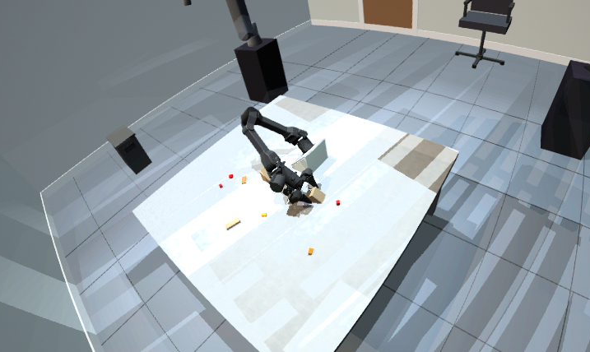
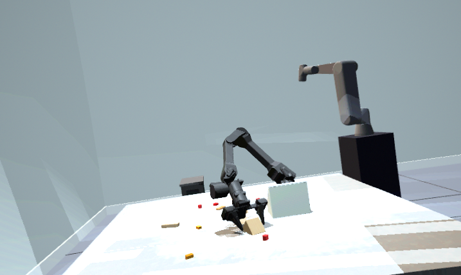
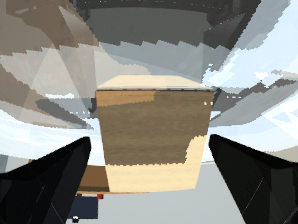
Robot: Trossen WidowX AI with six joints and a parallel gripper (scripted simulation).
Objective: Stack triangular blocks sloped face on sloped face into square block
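Right now the tan triangular block is 1 cm above my gripper tip. The rest, counted from my gripper tip: tan bar: 32 cm ahead, 25 cm to the right.
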